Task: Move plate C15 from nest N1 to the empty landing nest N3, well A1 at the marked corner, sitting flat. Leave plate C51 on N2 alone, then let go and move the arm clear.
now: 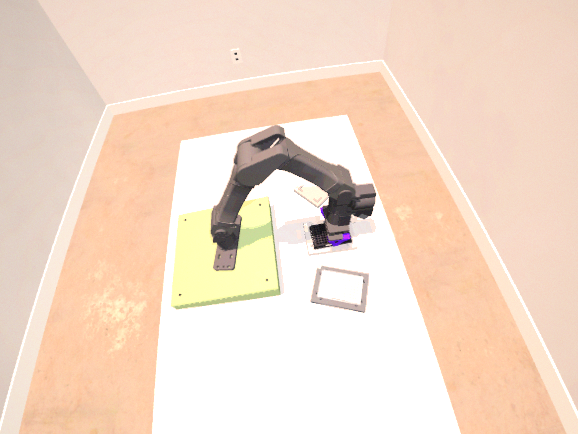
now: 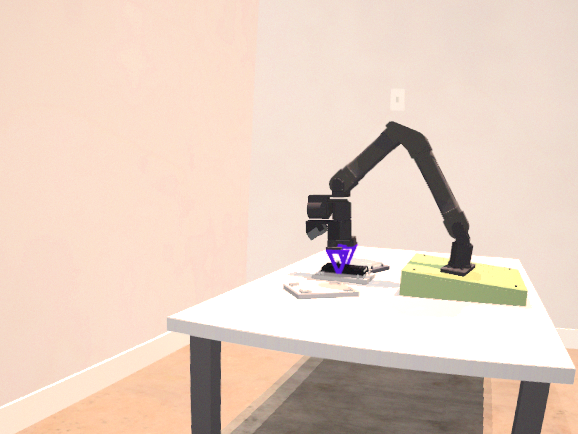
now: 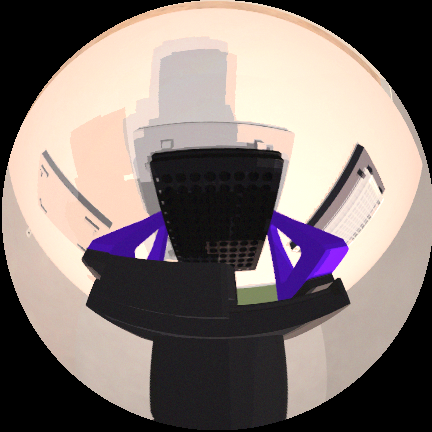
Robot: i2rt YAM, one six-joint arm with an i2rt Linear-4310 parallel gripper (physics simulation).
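Note:
Black well plate C15 (image 1: 318,234) (image 2: 351,269) (image 3: 217,193) lies over the pale nest N1 (image 1: 329,250) (image 2: 344,277) (image 3: 209,135) in the middle of the white table; I cannot tell whether it rests on the nest or hangs just above it. My gripper (image 1: 336,237) (image 2: 341,267) (image 3: 217,214), with purple fingers, points straight down and is shut on the plate's two long sides. The empty grey-framed nest N3 (image 1: 317,284) (image 2: 321,289) (image 3: 68,193) lies beside it. White plate C51 (image 1: 311,194) (image 3: 354,205) sits on nest N2 on the other side.
The arm stands on a green base board (image 1: 200,280) (image 2: 462,284) on the white table (image 1: 279,364) (image 2: 373,336). The arm's links arch over the table between the board and the nests.

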